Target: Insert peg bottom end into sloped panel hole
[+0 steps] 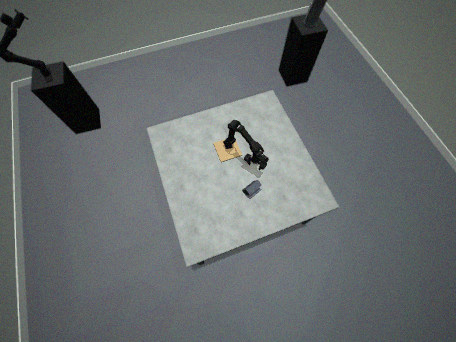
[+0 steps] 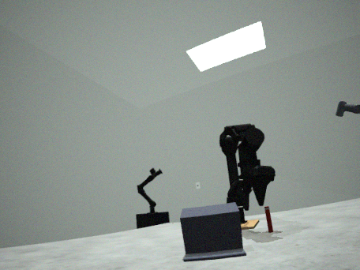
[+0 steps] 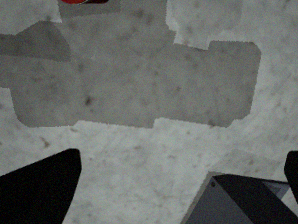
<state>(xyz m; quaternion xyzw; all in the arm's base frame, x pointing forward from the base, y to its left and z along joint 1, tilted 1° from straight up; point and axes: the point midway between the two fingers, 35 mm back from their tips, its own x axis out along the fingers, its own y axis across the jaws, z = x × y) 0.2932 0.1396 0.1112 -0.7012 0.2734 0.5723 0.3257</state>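
My gripper tip is 70 mm past the round red peg, 30 mm to the right of it and 30 mm above it. The rest, counted from my gripper tip: blue-grey block 150 mm ahead, 70 mm to the right, 30 mm below.
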